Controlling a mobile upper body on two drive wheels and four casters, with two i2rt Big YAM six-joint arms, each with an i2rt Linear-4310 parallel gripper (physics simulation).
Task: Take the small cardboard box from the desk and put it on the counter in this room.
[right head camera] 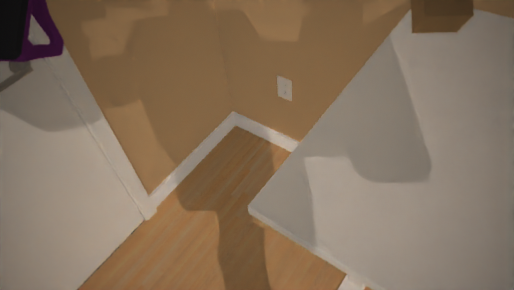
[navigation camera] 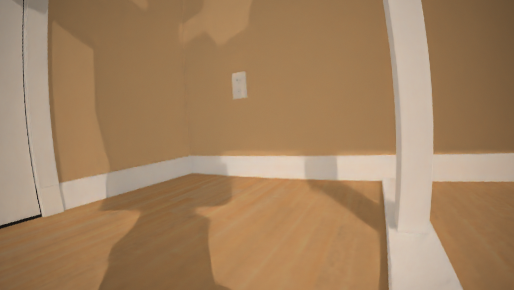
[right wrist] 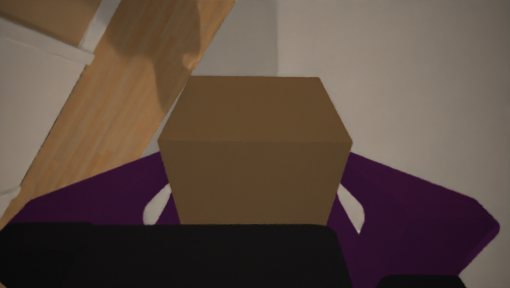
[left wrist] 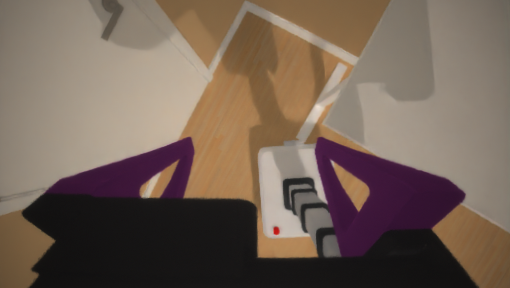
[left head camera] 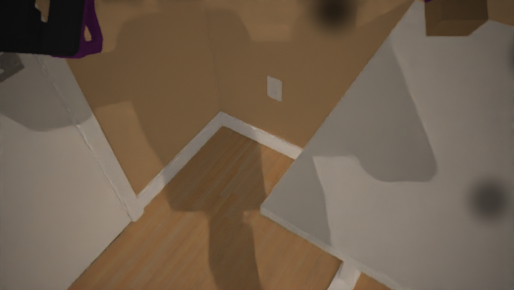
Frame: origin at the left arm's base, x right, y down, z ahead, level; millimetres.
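Seen in the pictures: left gripper, fingertip midpoint: point(right head camera: 11, 45) point(left wrist: 254, 144) point(left head camera: 46, 41); right gripper, fingertip midpoint: point(right wrist: 253, 145).
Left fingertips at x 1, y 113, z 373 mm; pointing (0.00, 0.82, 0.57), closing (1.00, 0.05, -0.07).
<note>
A point is followed by its place in that frame.
The small brown cardboard box point(left head camera: 456, 17) @[y 201, x 443, z 537 mm] point(right head camera: 442, 17) @[y 207, x 448, z 536 mm] point(right wrist: 255, 182) @[y 165, x 456, z 595 mm] is held up above the white desk point(left head camera: 465, 125) @[y 460, x 573, z 582 mm] point(right head camera: 450, 125) @[y 460, x 547, z 581 mm] point(left wrist: 470, 110) @[y 460, x 591, z 418 mm] point(right wrist: 415, 90) @[y 460, x 699, z 656 mm], near the top right of both head views. My right gripper point(right wrist: 253, 145) @[y 210, x 456, z 603 mm] is shut on it, with a purple finger against each side; its fingers are mostly out of the head views. My left gripper point(left wrist: 254, 144) @[y 113, x 1, z 373 mm] is open and empty, its fingers wide apart, above the wood floor and my own base. Part of it shows at the top left of the head views. The counter cannot be made out in these views.
A white door point(left head camera: 45, 185) @[y 892, x -509, z 750 mm] point(right head camera: 55, 185) @[y 890, x -514, z 744 mm] point(left wrist: 90, 115) @[y 598, x -657, z 523 mm] stands at the left. Tan walls meet in a corner with white baseboards, with an outlet point(left head camera: 274, 88) @[y 1007, x 231, z 1316 mm] point(right head camera: 284, 88) @[y 1007, x 231, z 1315 mm] point(navigation camera: 239, 85) @[y 1011, x 232, z 1314 mm]. A white desk leg point(navigation camera: 414, 120) @[y 1199, x 482, z 619 mm] rises at the right of the navigation view. My white base point(left wrist: 272, 200) @[y 1150, x 43, z -40 mm] shows below.
</note>
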